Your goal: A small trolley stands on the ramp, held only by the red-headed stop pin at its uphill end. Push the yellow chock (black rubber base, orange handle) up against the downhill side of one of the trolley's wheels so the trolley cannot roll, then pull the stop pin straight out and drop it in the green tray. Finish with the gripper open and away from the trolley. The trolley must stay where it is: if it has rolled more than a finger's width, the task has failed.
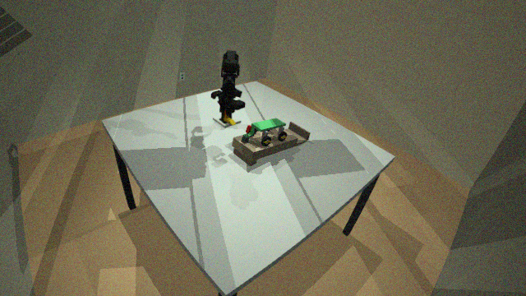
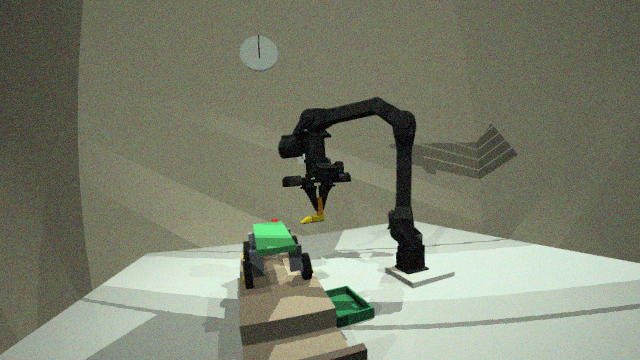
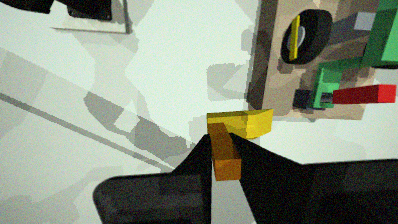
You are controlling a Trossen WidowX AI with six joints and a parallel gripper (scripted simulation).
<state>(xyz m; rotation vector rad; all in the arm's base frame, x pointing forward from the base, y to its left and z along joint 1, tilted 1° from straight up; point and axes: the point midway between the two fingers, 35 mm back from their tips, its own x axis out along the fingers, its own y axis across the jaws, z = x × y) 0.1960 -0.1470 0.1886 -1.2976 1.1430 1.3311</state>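
My gripper tip is now 20 mm short of the yellow chock and 10 mm above it. From my gripper tip the other things lie so: ramp 150 mm ahead, 160 mm to the left, 130 mm below; red-headed stop pin 130 mm ahead, 30 mm to the left, 40 mm below; trolley 150 mm ahead, 150 mm to the left, 60 mm below.
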